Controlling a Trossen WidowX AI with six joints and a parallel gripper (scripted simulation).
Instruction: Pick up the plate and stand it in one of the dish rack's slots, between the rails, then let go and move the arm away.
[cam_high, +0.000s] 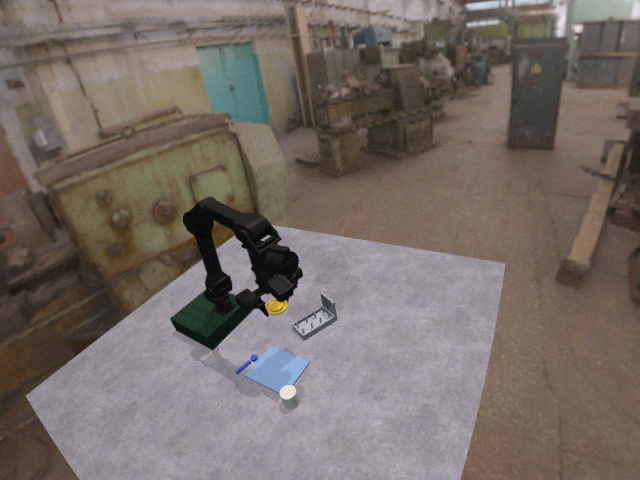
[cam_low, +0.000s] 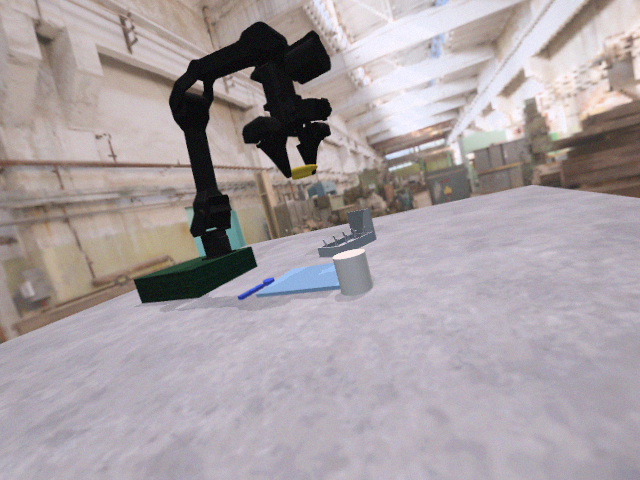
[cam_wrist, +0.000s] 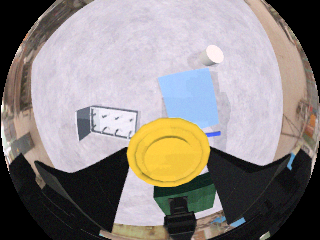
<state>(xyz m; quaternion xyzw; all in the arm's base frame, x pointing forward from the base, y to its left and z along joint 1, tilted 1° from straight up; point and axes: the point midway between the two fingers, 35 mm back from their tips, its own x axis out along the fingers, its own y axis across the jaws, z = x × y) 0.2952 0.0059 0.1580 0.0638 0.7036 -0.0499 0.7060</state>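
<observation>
The grey dish rack is 16 cm below my gripper tip and 13 cm to the left of it. Round my gripper tip: small blue spoon (18 cm below, 11 cm to the right, 8 cm behind); plate (1 cm above); light blue mat (18 cm below, 7 cm to the right, 1 cm ahead).
</observation>
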